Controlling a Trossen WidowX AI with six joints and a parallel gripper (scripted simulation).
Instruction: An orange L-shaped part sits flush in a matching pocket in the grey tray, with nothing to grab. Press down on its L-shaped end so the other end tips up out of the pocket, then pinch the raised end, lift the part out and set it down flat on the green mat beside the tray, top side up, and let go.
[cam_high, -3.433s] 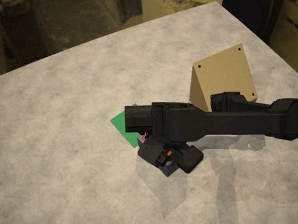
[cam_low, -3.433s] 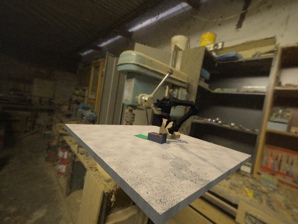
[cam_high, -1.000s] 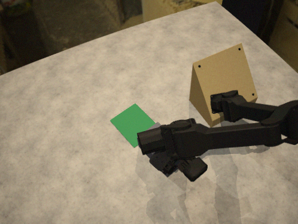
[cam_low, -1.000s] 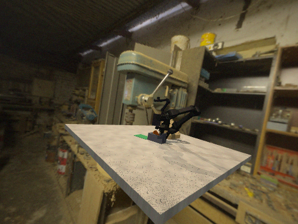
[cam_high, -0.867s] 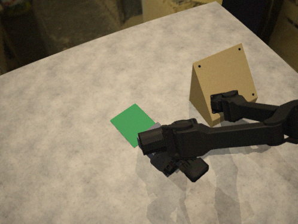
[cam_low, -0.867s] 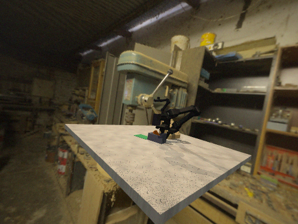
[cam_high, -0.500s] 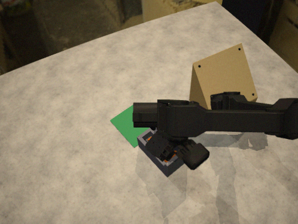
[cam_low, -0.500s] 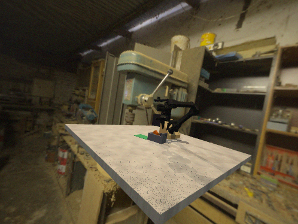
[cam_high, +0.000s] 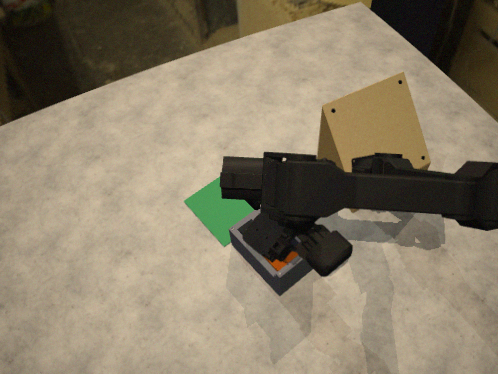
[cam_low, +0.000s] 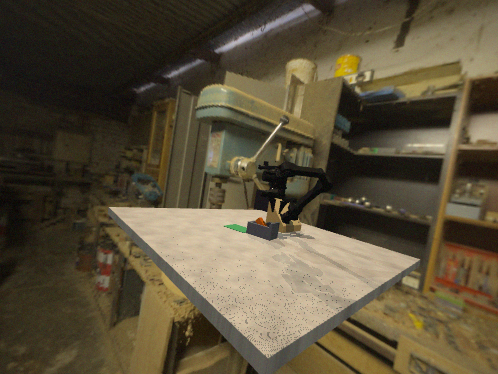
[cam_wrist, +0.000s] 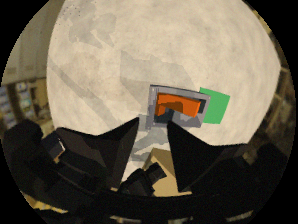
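The orange L-shaped part lies 10 mm ahead of my gripper tip, 40 mm to the right of it and 100 mm below it. The rest, counted from my gripper tip: green mat 80 mm ahead, 210 mm to the right, 160 mm below.
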